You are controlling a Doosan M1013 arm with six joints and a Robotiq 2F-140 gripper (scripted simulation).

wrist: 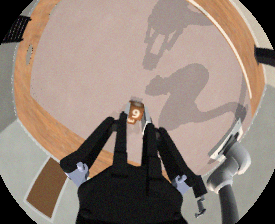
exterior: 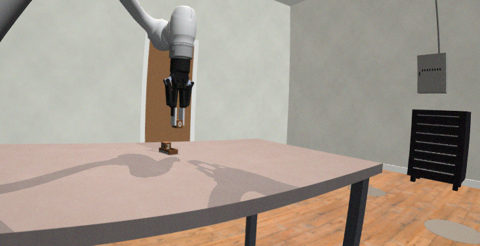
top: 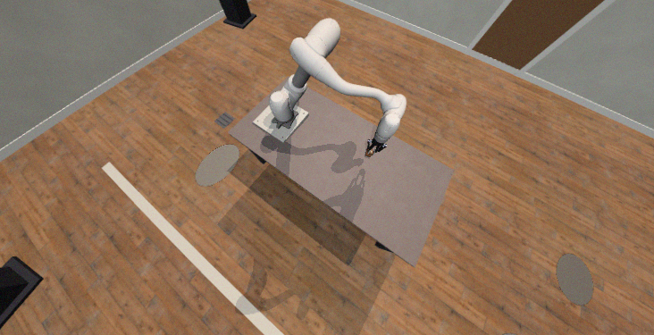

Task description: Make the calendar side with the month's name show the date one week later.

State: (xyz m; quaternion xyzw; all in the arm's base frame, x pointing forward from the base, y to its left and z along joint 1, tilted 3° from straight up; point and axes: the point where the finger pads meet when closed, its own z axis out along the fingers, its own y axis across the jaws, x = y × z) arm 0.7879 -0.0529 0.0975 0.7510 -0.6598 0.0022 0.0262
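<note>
Now: hand 10 mm past the wooden tray, 60 mm to the right of it and 140 mm above it.
</note>
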